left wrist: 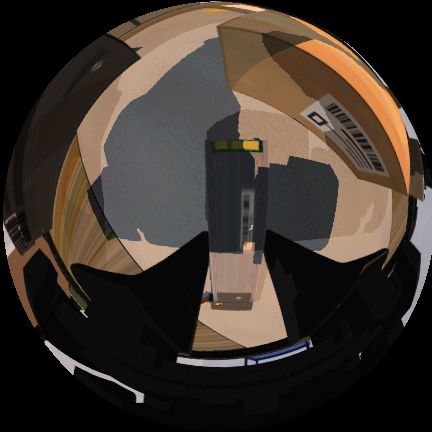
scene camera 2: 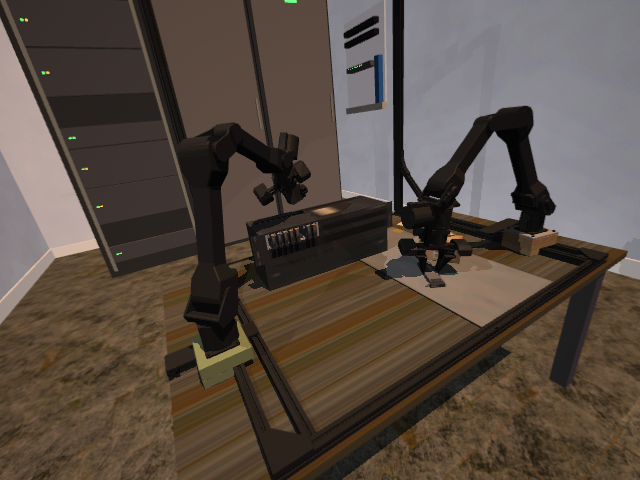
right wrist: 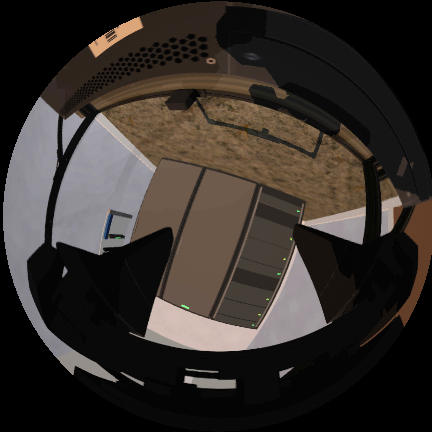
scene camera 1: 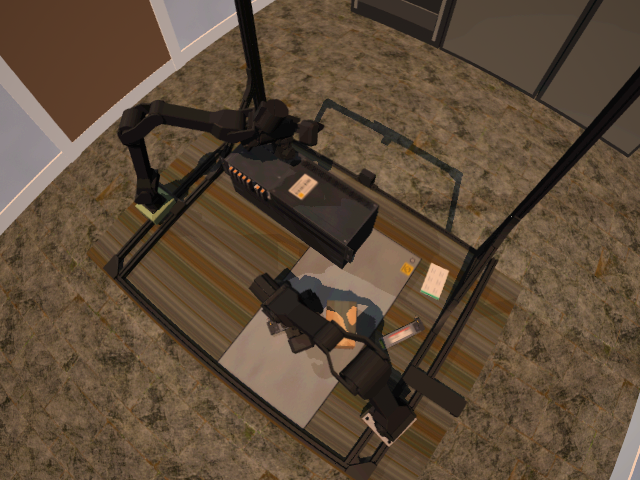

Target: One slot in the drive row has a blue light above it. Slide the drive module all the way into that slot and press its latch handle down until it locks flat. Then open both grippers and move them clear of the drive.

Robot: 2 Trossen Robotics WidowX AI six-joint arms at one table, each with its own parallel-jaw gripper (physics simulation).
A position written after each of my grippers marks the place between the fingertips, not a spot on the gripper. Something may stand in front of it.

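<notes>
My right gripper [scene camera 1: 311, 122] open, holding nothing; visible too in scene camera 2 [scene camera 2: 280, 190] and the right wrist view [right wrist: 235, 232]. My left gripper [scene camera 2: 429, 273], also in the left wrist view [left wrist: 235, 236] and scene camera 1 [scene camera 1: 293, 319]. Grey mat [scene camera 2: 479, 290], also in the left wrist view [left wrist: 141, 143].
</notes>
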